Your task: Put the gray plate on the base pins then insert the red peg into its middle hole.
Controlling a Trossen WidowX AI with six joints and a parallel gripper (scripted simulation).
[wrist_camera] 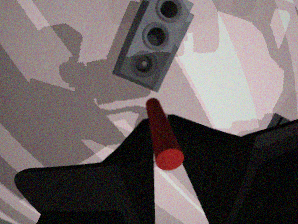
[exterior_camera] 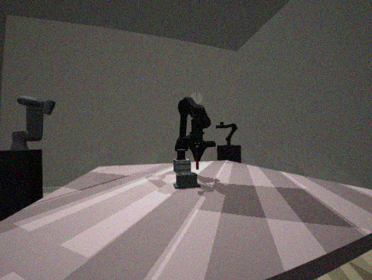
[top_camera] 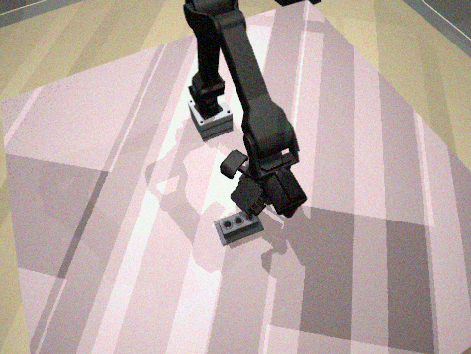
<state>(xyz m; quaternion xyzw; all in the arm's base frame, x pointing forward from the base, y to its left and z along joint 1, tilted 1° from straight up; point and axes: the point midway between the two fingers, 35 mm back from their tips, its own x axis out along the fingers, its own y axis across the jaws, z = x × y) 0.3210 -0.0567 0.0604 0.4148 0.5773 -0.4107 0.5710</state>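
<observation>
The gray plate lies 1 cm ahead of my gripper tip, 6 cm to the right of it and 7 cm below it. Round my gripper tip: red peg right at my gripper tip; base 6 cm to the right, 11 cm below.
</observation>
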